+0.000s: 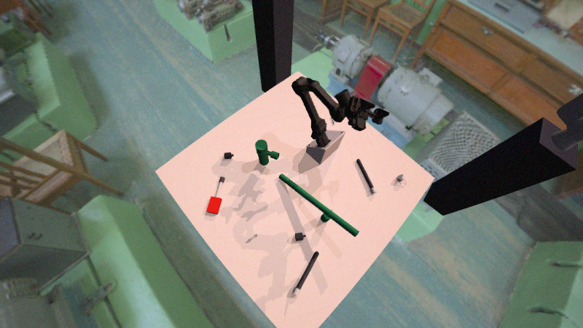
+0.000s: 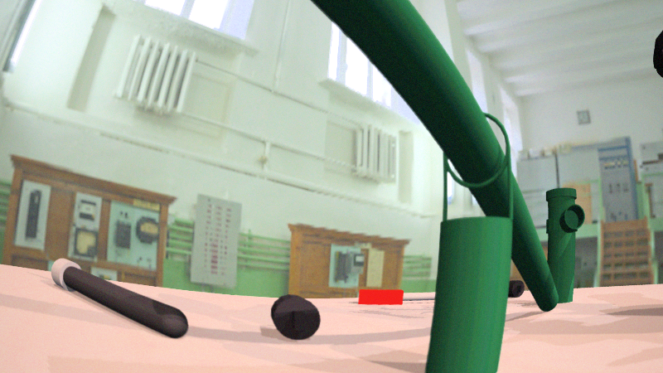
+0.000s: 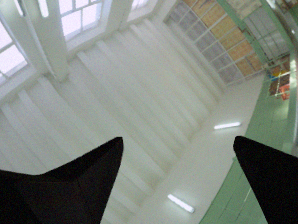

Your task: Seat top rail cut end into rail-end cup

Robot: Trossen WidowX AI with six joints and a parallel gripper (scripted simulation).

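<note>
Now: gripper tip 260 mm short of the rail-end cup, 360 mm to the left of it and 450 mm above it. Round my gripper tip: short green post (320 mm ahead, 90 mm to the left, 490 mm below); grey fitting (190 mm behind, 340 mm to the left, 580 mm below); red-handled tool (620 mm ahead, 480 mm to the right, 580 mm below).
</note>
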